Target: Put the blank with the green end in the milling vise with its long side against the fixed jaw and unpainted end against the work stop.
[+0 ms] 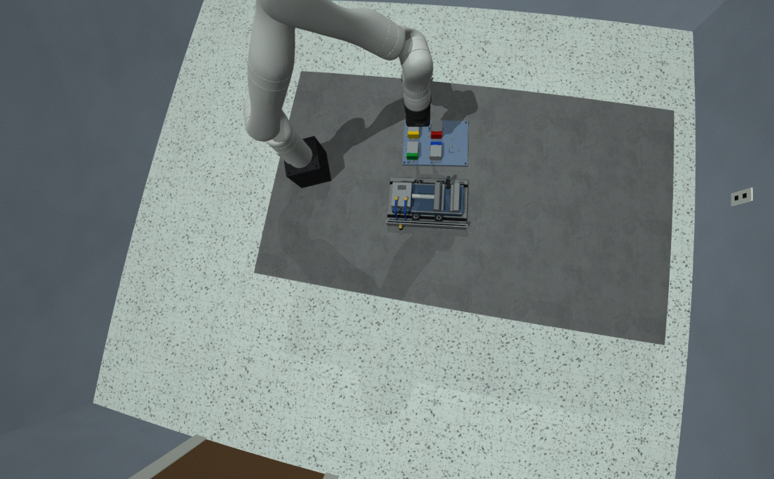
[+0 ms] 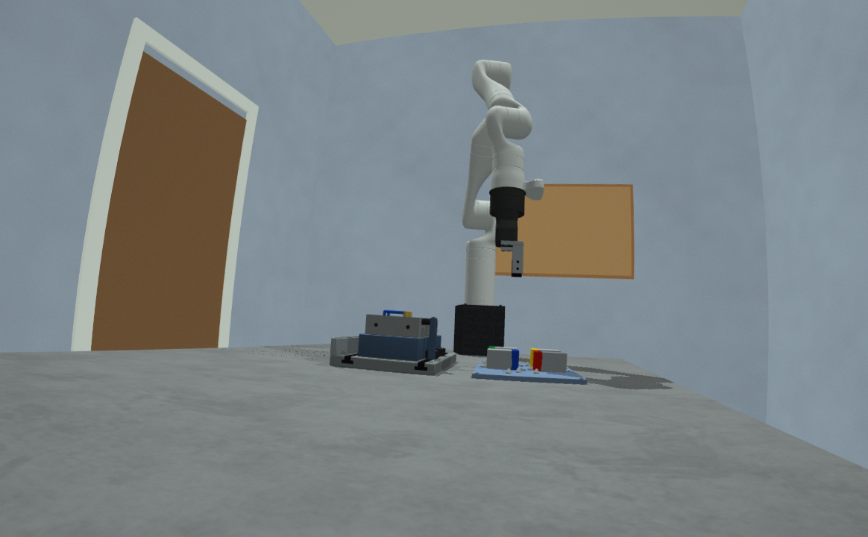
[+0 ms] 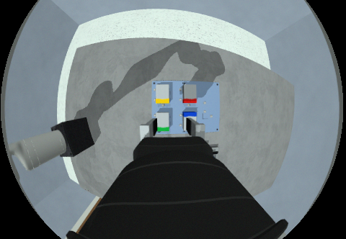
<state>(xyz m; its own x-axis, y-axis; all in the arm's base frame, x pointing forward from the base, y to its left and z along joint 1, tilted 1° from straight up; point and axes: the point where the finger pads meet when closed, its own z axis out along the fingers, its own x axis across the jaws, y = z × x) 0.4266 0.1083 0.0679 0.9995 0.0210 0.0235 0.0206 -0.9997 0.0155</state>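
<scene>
Right now the green-ended blank is 190 mm below my hand, 20 mm to the right of it and 20 mm behind it. The rest, counted from my hand: blue-ended blank 190 mm below, 70 mm ahead, 20 mm to the right; then yellow-ended blank 190 mm below, 70 mm to the left, 30 mm behind; then red-ended blank 190 mm below, 70 mm to the left, 60 mm ahead.
</scene>
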